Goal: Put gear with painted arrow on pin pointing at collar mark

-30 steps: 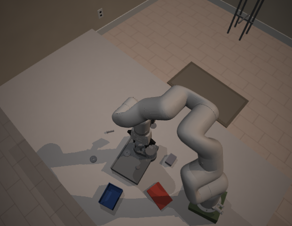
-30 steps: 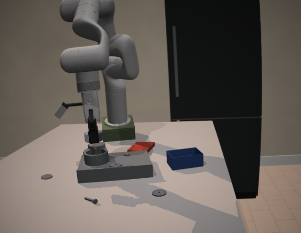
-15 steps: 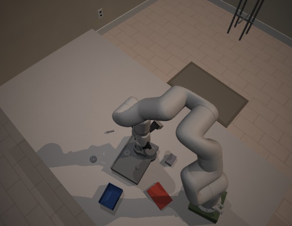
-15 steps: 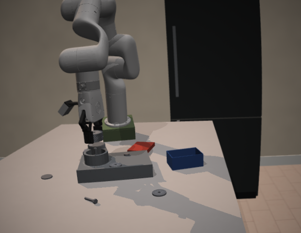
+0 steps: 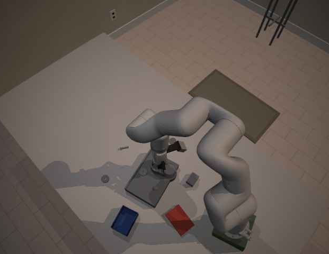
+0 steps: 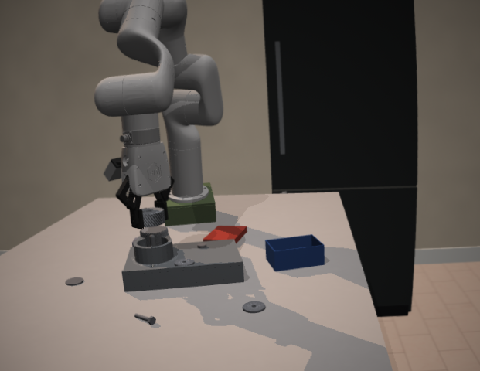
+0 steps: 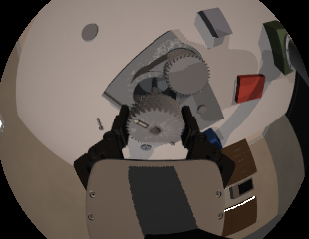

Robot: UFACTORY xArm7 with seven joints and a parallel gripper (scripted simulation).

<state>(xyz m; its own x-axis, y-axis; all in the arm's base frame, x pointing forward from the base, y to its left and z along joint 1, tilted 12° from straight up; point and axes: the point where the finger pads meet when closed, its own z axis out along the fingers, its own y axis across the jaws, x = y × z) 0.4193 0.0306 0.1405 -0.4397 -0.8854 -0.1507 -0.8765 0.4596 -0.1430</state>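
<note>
My hand is right at the gear. From my hand the other things lie so: bolt 220 mm ahead, 120 mm below, 60 mm to the left; then flat disc 170 mm to the right, 130 mm below, 60 mm ahead; then small grey block 160 mm behind, 120 mm below, 80 mm to the right.
</note>
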